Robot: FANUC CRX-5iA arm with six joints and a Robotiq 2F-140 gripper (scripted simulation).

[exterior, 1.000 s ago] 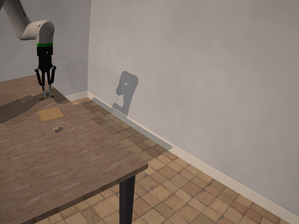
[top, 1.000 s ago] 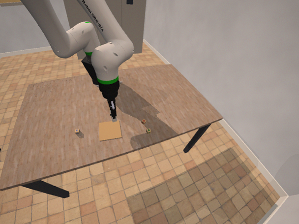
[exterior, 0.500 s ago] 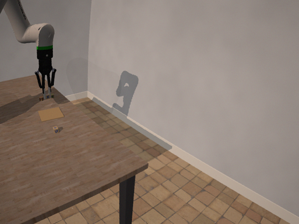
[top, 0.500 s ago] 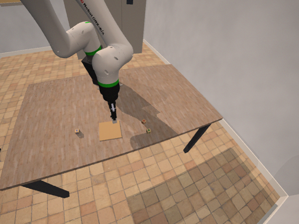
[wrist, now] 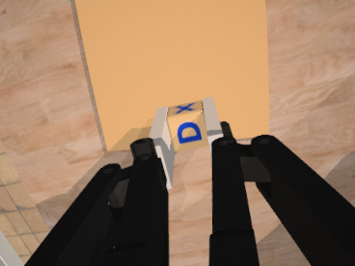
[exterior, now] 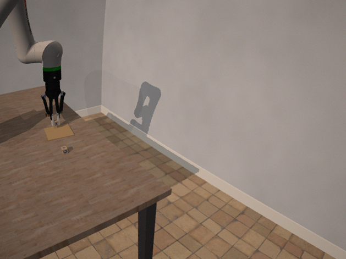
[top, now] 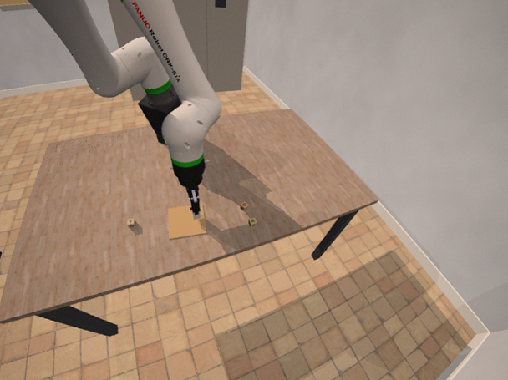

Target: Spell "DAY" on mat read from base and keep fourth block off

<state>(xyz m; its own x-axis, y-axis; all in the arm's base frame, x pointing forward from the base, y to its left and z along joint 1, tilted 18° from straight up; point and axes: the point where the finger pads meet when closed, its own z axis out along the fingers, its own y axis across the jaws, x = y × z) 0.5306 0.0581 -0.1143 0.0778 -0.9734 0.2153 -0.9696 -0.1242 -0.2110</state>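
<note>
Now: hand 40 mm to the left of the tan mat and 60 mm above it. The rest, counted from my hand: Y block 20 mm behind, 250 mm to the right, 40 mm below; then O block 10 mm behind, 200 mm to the left, 40 mm below.
</note>
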